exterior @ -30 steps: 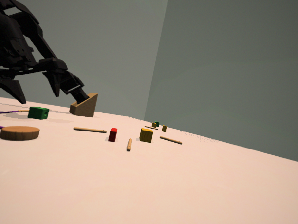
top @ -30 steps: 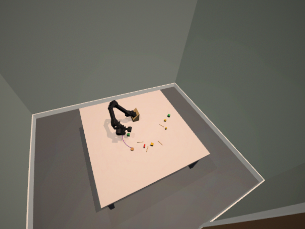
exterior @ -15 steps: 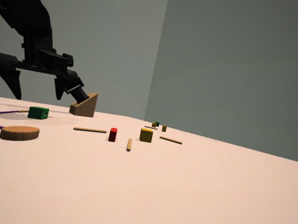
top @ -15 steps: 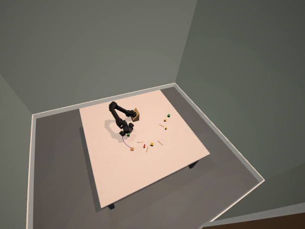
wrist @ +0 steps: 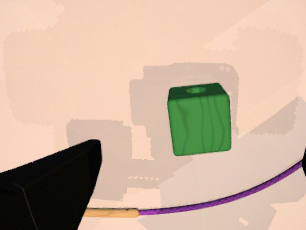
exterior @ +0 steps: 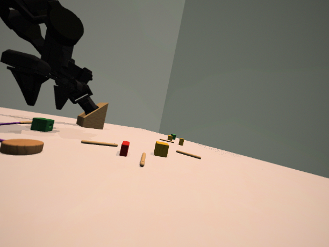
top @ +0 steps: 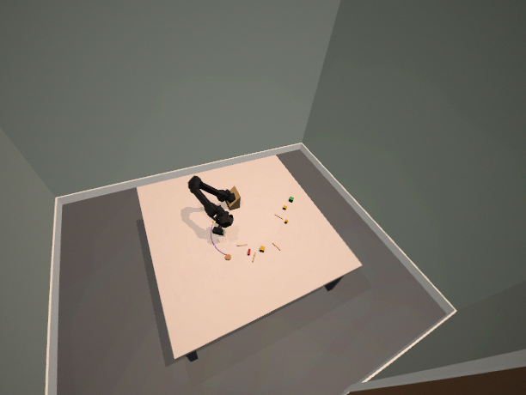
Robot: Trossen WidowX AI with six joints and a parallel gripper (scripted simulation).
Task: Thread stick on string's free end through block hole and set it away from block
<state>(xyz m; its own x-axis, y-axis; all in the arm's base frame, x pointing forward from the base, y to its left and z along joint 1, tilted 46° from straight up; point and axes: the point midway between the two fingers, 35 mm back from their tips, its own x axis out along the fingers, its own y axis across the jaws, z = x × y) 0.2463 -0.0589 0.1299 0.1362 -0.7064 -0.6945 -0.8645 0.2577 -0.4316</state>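
Now: the green block 40 mm below my gripper tip. Also, from my gripper tip: red block: 200 mm ahead, 150 mm to the left, 50 mm below; thin wooden stick: 100 mm behind, 50 mm to the right, 60 mm below; round wooden button: 200 mm ahead, 50 mm below.
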